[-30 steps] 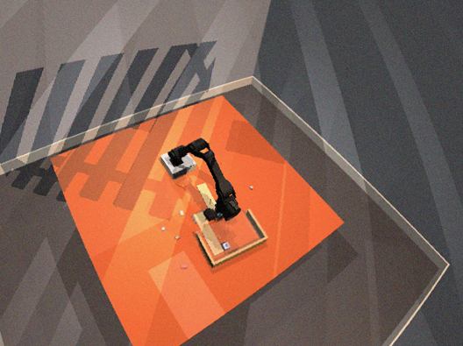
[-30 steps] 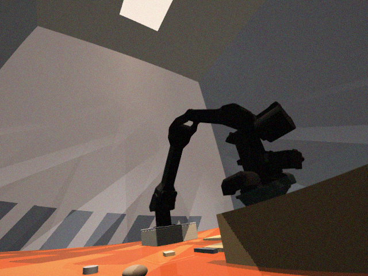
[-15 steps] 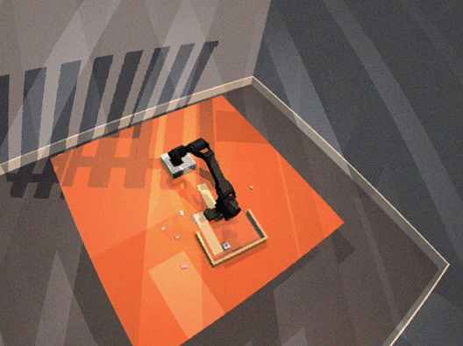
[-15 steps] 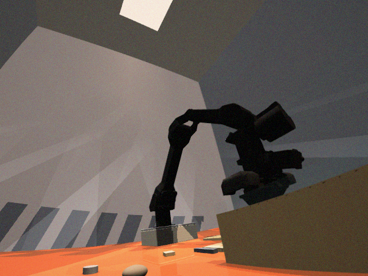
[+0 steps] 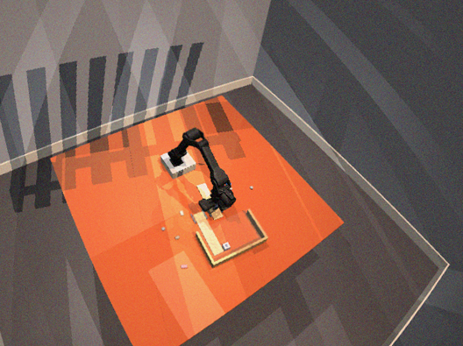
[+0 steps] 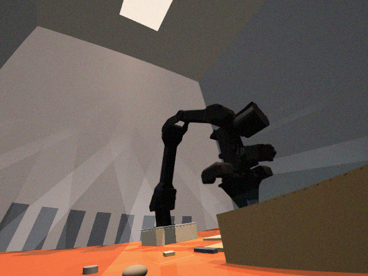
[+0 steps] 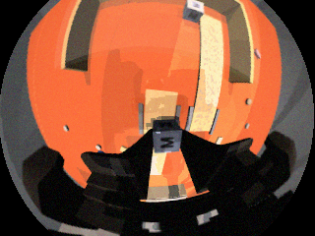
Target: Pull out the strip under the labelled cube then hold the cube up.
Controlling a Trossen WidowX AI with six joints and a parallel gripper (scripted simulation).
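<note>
The strip is 7 cm behind my gripper tip, 1 cm to the left of it and 5 cm below it. Also, from my gripper tip: pink piece: 19 cm ahead, 30 cm to the right, 4 cm below; blue piece: 10 cm behind, 17 cm to the left, 4 cm below.
</note>
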